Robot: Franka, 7 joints.
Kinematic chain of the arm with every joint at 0, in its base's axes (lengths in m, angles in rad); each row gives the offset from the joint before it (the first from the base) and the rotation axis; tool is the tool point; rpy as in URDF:
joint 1: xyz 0 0 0.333 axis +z
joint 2: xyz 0 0 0 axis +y
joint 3: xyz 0 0 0.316 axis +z
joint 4: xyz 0.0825 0 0 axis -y
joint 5: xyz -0.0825 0 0.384 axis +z
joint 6: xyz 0 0 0 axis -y
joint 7: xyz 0.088 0 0 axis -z
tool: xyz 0 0 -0.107 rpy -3.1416 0 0
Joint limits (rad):
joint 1: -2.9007..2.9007
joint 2: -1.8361..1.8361
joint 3: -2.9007..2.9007
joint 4: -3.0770..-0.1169
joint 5: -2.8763..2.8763
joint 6: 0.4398..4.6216
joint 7: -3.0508..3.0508
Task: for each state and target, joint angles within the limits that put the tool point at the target. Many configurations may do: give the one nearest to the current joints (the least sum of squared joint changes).
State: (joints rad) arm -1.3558 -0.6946 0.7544 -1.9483 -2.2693 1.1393 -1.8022
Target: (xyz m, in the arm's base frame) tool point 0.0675 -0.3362 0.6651
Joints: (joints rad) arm -1.6030 -0.5943 0.4251 -2.4675 -2.0710 1.0687 -1.8022
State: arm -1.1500 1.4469 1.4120 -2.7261 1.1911 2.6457 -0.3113
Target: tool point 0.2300 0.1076 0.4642
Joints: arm -1.8212 1.8361 1.8170 -3.0242 1.1709 2.1838 -0.3113
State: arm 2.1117 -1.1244 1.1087 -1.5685 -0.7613 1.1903 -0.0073
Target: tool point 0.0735 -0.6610 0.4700
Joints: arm 2.4999 -1.5730 1.4700 -1.2255 -0.7617 1.2732 -0.0073
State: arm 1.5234 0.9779 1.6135 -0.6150 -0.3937 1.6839 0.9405
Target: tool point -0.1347 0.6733 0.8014
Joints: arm 1.3662 0.9194 1.6306 -0.4160 -0.4083 1.9469 0.9405
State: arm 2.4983 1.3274 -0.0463 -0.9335 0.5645 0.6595 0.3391
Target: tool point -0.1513 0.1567 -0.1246
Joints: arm 2.4207 1.7035 -0.1674 -1.5789 0.4171 0.5571 0.3391
